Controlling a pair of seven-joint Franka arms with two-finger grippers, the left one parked.
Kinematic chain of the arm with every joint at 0, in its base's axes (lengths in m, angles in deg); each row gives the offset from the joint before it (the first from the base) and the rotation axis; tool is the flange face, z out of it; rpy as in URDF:
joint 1: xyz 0 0 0.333 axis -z
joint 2: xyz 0 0 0 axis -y
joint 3: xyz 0 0 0.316 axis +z
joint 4: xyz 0.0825 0 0 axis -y
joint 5: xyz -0.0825 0 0.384 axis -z
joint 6: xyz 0 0 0 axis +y
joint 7: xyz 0.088 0 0 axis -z
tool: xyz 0 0 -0.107 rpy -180 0 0
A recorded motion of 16 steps. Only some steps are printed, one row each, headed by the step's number.
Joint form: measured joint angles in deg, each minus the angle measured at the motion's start. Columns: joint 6, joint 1, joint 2, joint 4, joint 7, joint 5, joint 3.
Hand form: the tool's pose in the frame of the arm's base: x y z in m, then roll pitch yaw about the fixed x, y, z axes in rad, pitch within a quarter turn. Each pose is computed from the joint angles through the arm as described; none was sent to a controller.
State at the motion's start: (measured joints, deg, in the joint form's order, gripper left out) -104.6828 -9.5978 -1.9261 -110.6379 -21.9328 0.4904 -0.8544
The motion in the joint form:
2: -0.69 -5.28 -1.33 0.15 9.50 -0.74 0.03
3: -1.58 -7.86 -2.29 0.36 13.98 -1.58 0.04
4: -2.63 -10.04 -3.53 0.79 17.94 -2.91 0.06
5: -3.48 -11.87 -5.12 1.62 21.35 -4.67 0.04
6: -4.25 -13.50 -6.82 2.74 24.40 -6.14 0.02
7: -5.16 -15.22 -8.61 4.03 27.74 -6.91 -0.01
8: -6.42 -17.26 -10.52 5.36 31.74 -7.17 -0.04
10: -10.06 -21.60 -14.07 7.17 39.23 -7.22 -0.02
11: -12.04 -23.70 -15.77 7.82 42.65 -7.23 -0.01
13: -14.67 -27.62 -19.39 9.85 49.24 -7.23 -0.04
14: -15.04 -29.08 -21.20 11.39 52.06 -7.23 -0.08
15: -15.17 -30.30 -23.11 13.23 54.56 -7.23 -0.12
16: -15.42 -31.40 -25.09 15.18 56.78 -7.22 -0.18
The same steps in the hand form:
2: 0.5397 0.1356 0.4460 -3.1068 0.1420 0.4632
3: 0.5370 0.1622 0.4395 -3.1053 0.1400 0.4252
4: 0.5354 0.1863 0.4320 -3.0947 0.1368 0.3864
5: 0.5355 0.2079 0.4240 -3.0758 0.1379 0.3476
6: 0.5365 0.2277 0.4168 -3.0608 0.1395 0.3129
7: 0.5378 0.2480 0.4099 -3.0575 0.1384 0.2778
8: 0.5378 0.2712 0.4021 -3.0626 0.1329 0.2391
10: 0.5317 0.3198 0.3835 -3.0728 0.1101 0.1780
11: 0.5264 0.3430 0.3728 -3.0752 0.0984 0.1519
13: 0.5147 0.3867 0.3524 -3.0812 0.0880 0.1008
14: 0.5112 0.4042 0.3446 -3.0856 0.0888 0.0759
15: 0.5092 0.4200 0.3374 -3.0897 0.0898 0.0528
16: 0.5082 0.4350 0.3302 -3.0919 0.0878 0.0322

